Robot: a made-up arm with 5 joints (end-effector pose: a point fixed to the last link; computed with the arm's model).
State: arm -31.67 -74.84 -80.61 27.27 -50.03
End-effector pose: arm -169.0 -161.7 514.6 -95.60 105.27 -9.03
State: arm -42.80 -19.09 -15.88 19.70 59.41
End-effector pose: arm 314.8 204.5 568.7 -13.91 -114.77 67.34
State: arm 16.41 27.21 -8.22 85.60 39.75
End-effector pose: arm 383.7 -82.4 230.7 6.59 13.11 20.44
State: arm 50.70 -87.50 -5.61 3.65 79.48
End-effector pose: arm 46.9 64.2 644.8 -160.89 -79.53 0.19
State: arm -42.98 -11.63 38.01 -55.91 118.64
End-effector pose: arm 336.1 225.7 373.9 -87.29 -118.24 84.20
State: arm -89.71 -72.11 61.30 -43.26 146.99
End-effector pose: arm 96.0 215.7 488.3 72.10 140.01 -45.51
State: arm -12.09 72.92 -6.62 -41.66 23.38
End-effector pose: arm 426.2 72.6 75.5 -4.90 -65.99 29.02
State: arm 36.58 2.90 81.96 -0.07 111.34
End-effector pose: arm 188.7 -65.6 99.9 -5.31 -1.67 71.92
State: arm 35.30 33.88 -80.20 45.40 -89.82
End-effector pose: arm 396.5 -209.7 539.7 51.78 -94.75 -95.46
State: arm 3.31 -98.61 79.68 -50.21 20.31
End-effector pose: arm 264.9 -7.7 481.2 -28.79 -156.64 3.63
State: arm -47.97 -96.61 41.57 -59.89 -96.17
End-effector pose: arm 101.5 8.1 585.3 -150.34 44.63 -14.92
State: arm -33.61 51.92 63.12 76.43 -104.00
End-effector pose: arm 68.7 -16.3 169.9 -100.58 36.21 -52.09
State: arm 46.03 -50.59 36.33 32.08 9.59
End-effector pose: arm 289.9 -197.2 423.2 -32.67 -65.78 -33.82
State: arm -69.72 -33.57 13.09 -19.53 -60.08
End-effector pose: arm 191.8 262.5 552.6 119.08 -52.29 3.62
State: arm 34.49 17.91 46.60 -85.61 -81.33
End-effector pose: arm 339.7 -164.4 242.3 52.93 -114.48 -74.40
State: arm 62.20 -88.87 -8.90 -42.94 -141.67
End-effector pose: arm 16.9 156.0 604.4 100.75 -115.37 70.63
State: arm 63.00 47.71 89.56 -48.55 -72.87
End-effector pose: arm 95.3 7.6 107.1 0.18 -1.65 -138.65
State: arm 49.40 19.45 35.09 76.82 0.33
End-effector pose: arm 210.7 -129.7 153.1 17.03 39.22 -49.53
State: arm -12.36 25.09 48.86 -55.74 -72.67
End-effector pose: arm 363.8 60.5 155.2 52.09 -54.11 -54.30
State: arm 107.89 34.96 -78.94 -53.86 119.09
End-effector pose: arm 17.9 -251.2 626.8 159.53 -64.77 0.87
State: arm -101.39 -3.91 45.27 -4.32 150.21
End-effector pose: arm 34.2 301.0 218.5 24.10 56.72 -102.07
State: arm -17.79 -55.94 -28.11 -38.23 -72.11
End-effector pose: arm 31.6 -18.8 681.4 -108.74 103.76 -20.79
